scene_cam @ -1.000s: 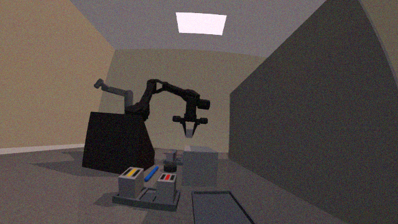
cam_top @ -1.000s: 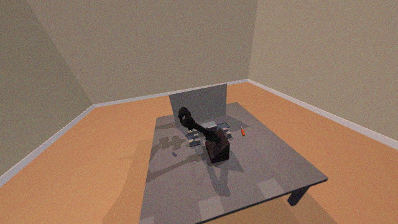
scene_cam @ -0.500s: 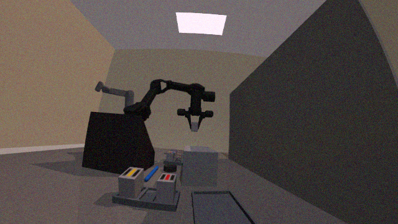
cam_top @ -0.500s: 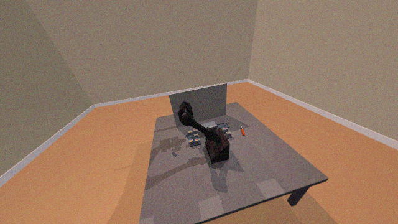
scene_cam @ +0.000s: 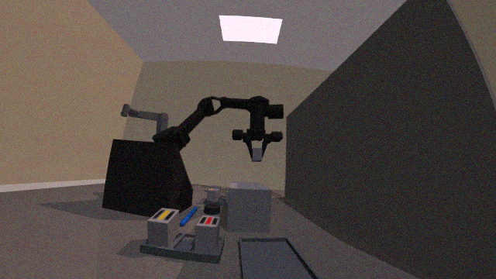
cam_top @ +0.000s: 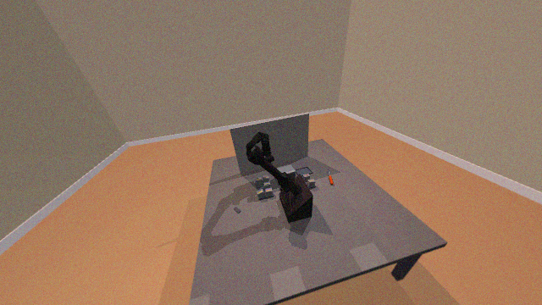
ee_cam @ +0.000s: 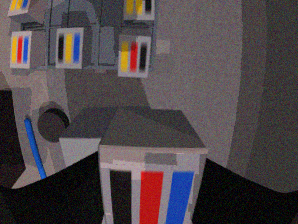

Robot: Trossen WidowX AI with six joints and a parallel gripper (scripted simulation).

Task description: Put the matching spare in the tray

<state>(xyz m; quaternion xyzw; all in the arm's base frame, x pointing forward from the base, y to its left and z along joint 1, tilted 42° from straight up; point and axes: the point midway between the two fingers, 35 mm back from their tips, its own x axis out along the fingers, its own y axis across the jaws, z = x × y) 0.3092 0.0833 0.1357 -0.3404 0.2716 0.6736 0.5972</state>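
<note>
Right now the dark tray is 30 cm to the right of my gripper tip, 18 cm below it and 4 cm ahead of it. Also, from my gripper tip: blue marker pen: 18 cm below, 17 cm behind, 15 cm to the right; grey mounted unit: 13 cm below, 11 cm to the right, 2 cm behind; tall grey panel: 22 cm ahead, 7 cm to the right, 4 cm above.
</note>
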